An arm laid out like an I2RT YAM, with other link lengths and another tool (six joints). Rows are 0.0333 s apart.
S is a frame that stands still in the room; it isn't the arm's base.
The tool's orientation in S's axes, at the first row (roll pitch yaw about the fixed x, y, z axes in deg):
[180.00 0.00 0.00]
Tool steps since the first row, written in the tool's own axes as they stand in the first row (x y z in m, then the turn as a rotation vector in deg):
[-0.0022 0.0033 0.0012 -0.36 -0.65 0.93]
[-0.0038 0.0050 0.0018 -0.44 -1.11 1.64]
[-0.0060 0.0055 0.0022 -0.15 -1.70 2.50]
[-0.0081 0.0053 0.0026 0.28 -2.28 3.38]
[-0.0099 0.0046 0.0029 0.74 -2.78 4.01]
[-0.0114 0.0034 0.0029 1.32 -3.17 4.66]
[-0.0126 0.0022 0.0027 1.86 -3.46 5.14]
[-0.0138 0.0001 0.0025 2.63 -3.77 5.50]
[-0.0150 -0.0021 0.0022 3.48 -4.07 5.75]
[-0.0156 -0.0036 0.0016 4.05 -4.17 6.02]
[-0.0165 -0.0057 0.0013 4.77 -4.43 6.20]
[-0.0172 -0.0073 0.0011 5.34 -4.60 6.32]
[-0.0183 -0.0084 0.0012 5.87 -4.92 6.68]
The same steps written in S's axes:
[-0.0022 -0.0033 -0.0012 -0.36 0.65 -0.93]
[-0.0038 -0.0050 -0.0018 -0.44 1.11 -1.64]
[-0.0060 -0.0055 -0.0022 -0.15 1.70 -2.50]
[-0.0081 -0.0053 -0.0026 0.28 2.28 -3.38]
[-0.0099 -0.0046 -0.0029 0.74 2.78 -4.01]
[-0.0114 -0.0034 -0.0029 1.32 3.17 -4.66]
[-0.0126 -0.0022 -0.0027 1.86 3.46 -5.14]
[-0.0138 -0.0001 -0.0025 2.63 3.77 -5.50]
[-0.0150 0.0021 -0.0022 3.48 4.07 -5.75]
[-0.0156 0.0036 -0.0016 4.05 4.17 -6.02]
[-0.0165 0.0057 -0.0013 4.77 4.43 -6.20]
[-0.0172 0.0073 -0.0011 5.34 4.60 -6.32]
[-0.0183 0.0084 -0.0012 5.87 4.92 -6.68]

